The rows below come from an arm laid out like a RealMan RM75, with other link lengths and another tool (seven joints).
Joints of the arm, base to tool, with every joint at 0 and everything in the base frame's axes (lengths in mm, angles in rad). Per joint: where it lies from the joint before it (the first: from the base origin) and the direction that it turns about. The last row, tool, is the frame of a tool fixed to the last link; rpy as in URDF.
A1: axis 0 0 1 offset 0 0 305.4
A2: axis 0 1 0 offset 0 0 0
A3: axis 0 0 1 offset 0 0 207.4
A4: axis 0 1 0 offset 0 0 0
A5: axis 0 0 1 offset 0 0 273
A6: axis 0 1 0 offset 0 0 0
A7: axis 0 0 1 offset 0 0 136.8
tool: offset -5 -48 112 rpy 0.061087 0 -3.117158
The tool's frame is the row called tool.
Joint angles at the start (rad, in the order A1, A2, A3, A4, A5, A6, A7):
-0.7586 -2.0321 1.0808 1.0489 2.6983 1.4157 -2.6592
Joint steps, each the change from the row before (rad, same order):
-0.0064 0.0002 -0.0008 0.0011 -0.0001 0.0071 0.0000
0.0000 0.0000 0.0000 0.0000 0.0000 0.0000 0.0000
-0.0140 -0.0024 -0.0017 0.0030 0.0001 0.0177 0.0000
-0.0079 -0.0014 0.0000 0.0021 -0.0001 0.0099 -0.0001
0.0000 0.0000 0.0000 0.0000 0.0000 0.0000 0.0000
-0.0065 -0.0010 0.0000 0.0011 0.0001 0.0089 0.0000
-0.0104 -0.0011 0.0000 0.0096 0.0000 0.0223 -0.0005
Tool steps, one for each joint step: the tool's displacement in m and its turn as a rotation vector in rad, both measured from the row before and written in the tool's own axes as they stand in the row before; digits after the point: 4 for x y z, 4 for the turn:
-0.0019 -0.0022 -0.0010 0.0031 0.0017 0.0051
0.0000 0.0000 0.0000 0.0000 0.0000 0.0000
-0.0037 -0.0063 -0.0014 0.0101 0.0059 0.0116
-0.0022 -0.0037 -0.0008 0.0055 0.0035 0.0075
0.0000 0.0000 0.0000 0.0000 0.0000 0.0000
-0.0015 -0.0030 -0.0005 0.0048 0.0041 0.0059
-0.0029 -0.0056 -0.0029 0.0079 0.0073 0.0122

